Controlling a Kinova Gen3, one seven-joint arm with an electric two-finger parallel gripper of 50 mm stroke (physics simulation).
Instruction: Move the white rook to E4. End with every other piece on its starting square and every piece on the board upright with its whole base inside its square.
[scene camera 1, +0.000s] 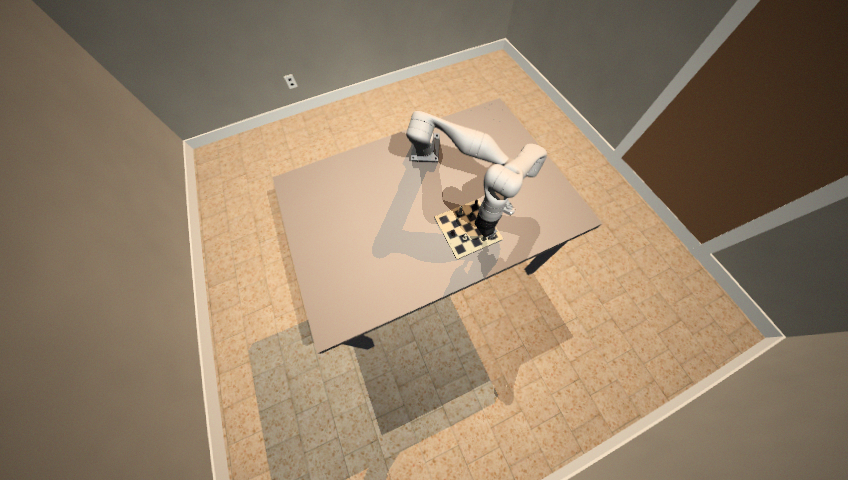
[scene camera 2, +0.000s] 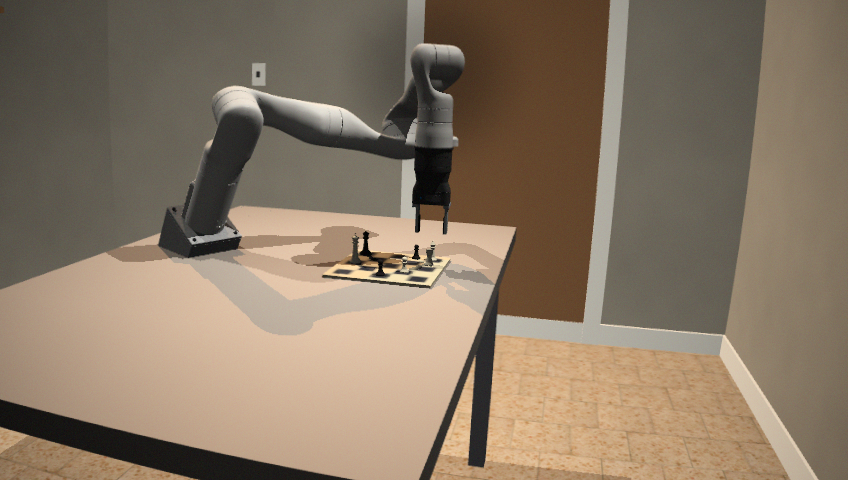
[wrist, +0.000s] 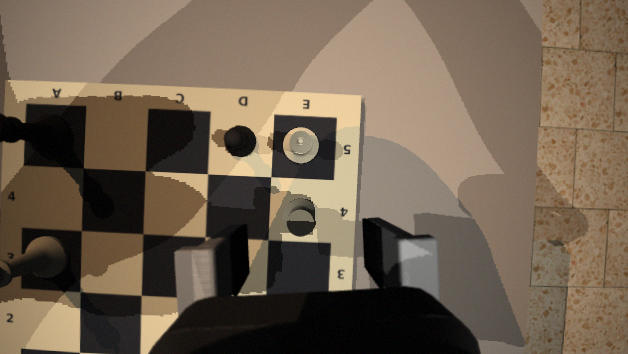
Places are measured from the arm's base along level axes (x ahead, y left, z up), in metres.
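Where they show: gripper, fingertip midpoint: (scene camera 1: 486, 232) (scene camera 2: 431, 232) (wrist: 306, 246); arm's base, origin of the base link: (scene camera 2: 204, 221).
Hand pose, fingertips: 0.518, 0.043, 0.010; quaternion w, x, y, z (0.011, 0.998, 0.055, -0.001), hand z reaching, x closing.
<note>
Each offset is from my fingertips to the top centre of the thing, as dx, dy, dz.
The white rook @[-0.003, +0.005, -0.039] (wrist: 301, 216) (scene camera 2: 429, 257) stands upright on E4 of the chessboard @[-0.078, -0.031, -0.072] (wrist: 275, 99) (scene camera 2: 368, 279) (scene camera 1: 457, 255). In the wrist view the visible part of its base lies inside the square; its top hides the rest. My gripper (wrist: 306, 246) (scene camera 2: 431, 231) is open and empty, above the rook, with clear space between fingertips and rook in scene camera 2. A white piece with a small knob @[-0.005, +0.047, -0.028] (wrist: 300, 143) stands upright on E5, partly behind the rook in scene camera 2. A black pawn @[-0.042, +0.048, -0.040] (wrist: 239, 141) (scene camera 2: 416, 252) stands on D5.
A tall black piece @[-0.158, +0.044, -0.019] (wrist: 50, 132) (scene camera 2: 365, 245) stands on A5 and a tall white piece @[-0.157, -0.030, -0.008] (wrist: 47, 256) (scene camera 2: 355, 249) on A3. A short black piece @[-0.077, -0.104, -0.040] (scene camera 2: 380, 268) and a small white piece @[-0.038, -0.067, -0.040] (scene camera 2: 404, 265) stand toward the board's near side in scene camera 2.
</note>
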